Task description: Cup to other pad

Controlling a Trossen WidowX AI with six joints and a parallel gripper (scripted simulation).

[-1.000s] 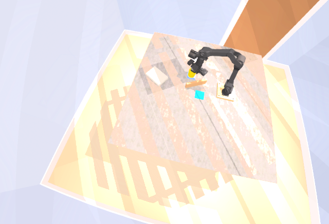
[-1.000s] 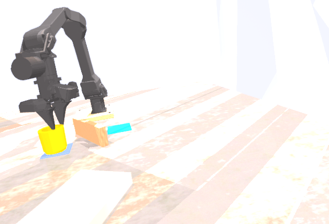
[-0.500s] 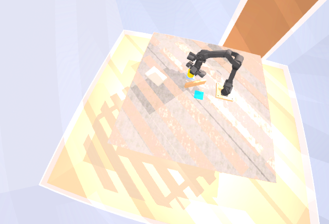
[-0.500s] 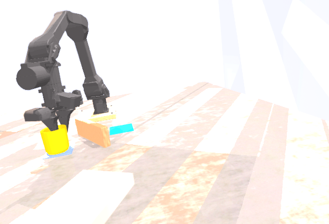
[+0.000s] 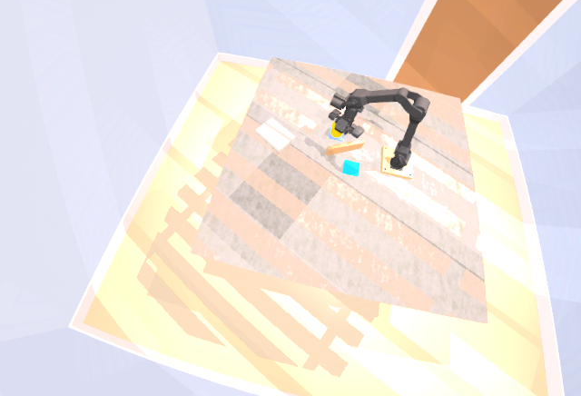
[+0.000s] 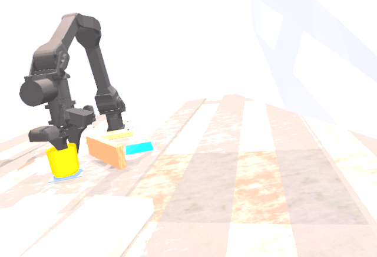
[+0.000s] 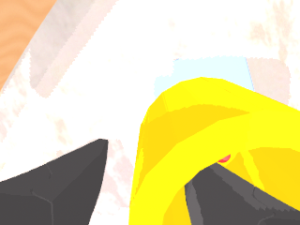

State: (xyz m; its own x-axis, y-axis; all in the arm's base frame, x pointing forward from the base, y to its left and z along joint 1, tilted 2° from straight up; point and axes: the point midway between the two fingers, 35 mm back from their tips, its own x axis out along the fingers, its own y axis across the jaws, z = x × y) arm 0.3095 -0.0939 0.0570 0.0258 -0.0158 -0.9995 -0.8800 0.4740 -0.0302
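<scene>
My gripper tip is now 2 cm short of the yellow cup and 1 cm to the left of it. Round my gripper tip: pale blue pad 4 cm below, 2 cm ahead, 1 cm to the right; wooden block 8 cm to the left, 3 cm behind, 2 cm below; red marble 3 cm ahead, 2 cm to the right, 2 cm below.
</scene>
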